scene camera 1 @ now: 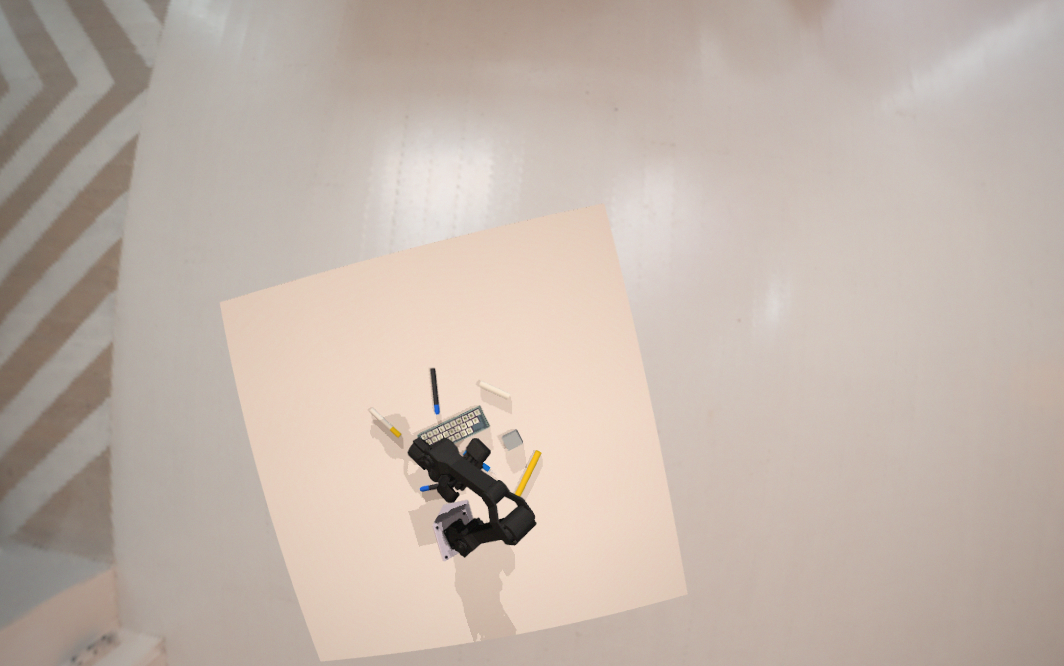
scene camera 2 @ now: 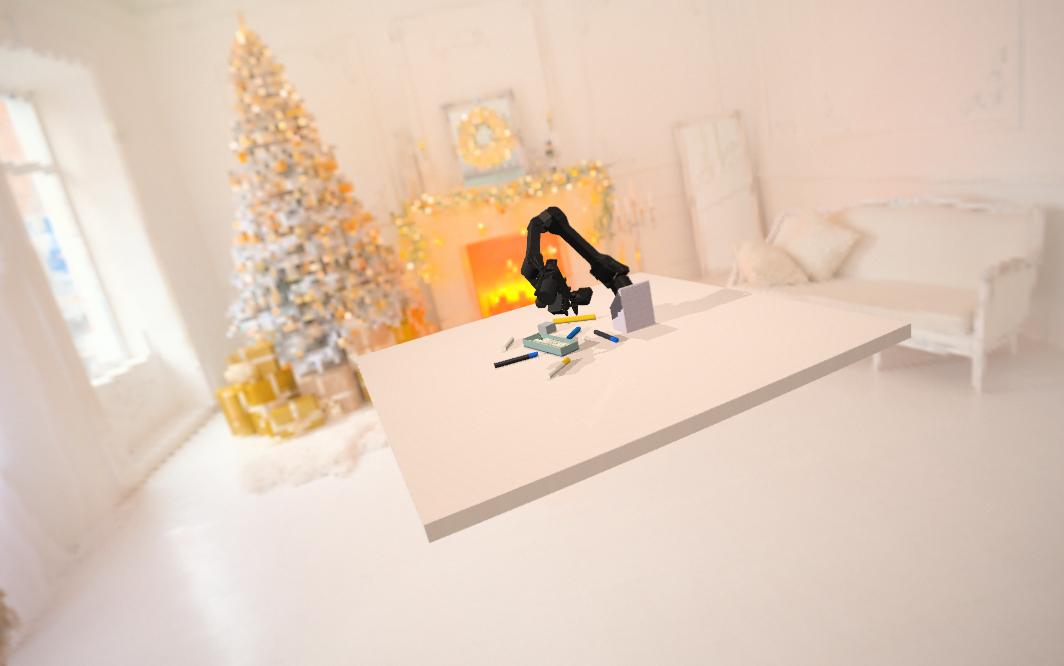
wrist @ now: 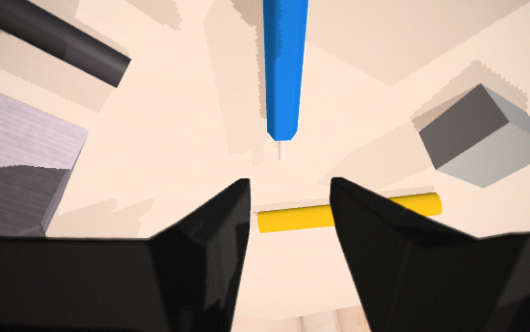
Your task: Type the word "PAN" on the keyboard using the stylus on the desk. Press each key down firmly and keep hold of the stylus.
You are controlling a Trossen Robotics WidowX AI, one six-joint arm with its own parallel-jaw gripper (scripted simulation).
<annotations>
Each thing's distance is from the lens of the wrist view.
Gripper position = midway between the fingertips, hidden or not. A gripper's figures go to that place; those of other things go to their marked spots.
my gripper (wrist: 290, 188): 11 cm
yellow pencil (wrist: 320, 216): 25 cm
</annotations>
